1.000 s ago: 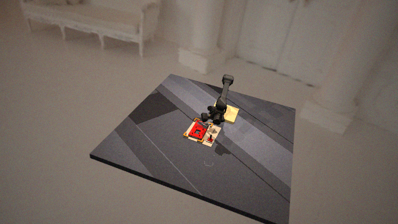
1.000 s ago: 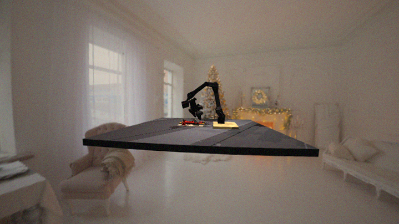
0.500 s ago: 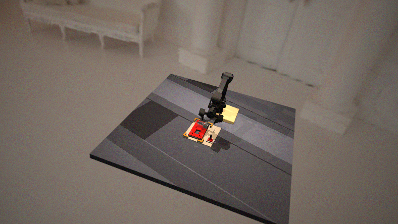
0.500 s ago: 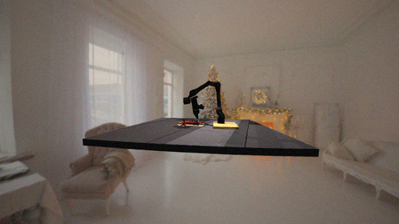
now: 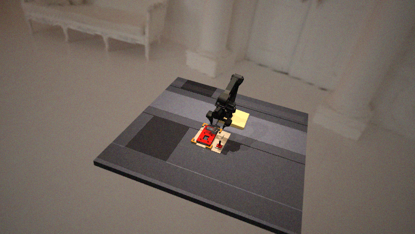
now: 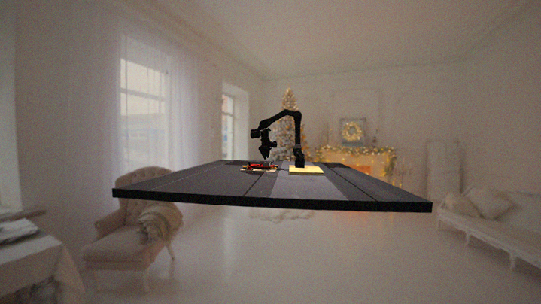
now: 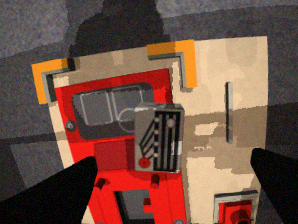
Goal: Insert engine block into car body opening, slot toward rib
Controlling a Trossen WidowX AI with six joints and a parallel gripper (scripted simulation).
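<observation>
Right now my gripper tip is 10 mm to the left of the grey engine block and 50 mm above it.
</observation>
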